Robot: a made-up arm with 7 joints.
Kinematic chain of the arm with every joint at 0, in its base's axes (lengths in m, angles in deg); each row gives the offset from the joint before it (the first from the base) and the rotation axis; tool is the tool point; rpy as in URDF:
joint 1: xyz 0.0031 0.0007 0.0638 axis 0 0.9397 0.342
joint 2: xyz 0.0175 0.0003 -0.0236 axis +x
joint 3: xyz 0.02 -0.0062 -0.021 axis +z
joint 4: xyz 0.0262 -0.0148 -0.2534 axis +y
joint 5: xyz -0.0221 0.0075 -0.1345 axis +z
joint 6: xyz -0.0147 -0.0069 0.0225 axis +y
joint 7: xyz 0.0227 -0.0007 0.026 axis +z
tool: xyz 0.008 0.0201 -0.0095 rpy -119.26 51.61 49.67
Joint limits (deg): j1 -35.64..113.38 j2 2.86..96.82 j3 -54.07..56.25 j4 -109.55..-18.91 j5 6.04..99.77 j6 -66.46..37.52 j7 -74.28..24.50
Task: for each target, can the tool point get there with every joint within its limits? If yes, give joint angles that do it. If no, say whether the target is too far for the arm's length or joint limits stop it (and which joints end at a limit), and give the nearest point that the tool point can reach.
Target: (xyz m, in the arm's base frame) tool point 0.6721 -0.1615 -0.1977
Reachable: no: too far | nearest point 0.3421 -0.0632 -0.1629 | short by 0.346 m
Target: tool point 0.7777 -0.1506 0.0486
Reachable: no: too far | nearest point 0.3389 -0.0501 -0.1071 | short by 0.476 m
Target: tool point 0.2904 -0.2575 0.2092
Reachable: no: joint limits stop it (at a limit: joint 1, joint 2, joint 4, joint 6, joint 7) | nearest point 0.2591 -0.1090 -0.0605 | short by 0.309 m
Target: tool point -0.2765 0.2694 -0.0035
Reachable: yes | joints 79.98 50.17 41.72 -37.91 21.37 22.41 -30.21
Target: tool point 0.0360 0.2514 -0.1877
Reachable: yes | joints 21.34 37.95 26.21 -79.41 48.86 17.79 -32.41
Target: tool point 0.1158 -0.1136 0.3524
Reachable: no: joint limits stop it (at a limit: joint 1, joint 2, joint 4, joint 6, joint 7) | nearest point 0.1122 0.1842 0.2305 | short by 0.322 m
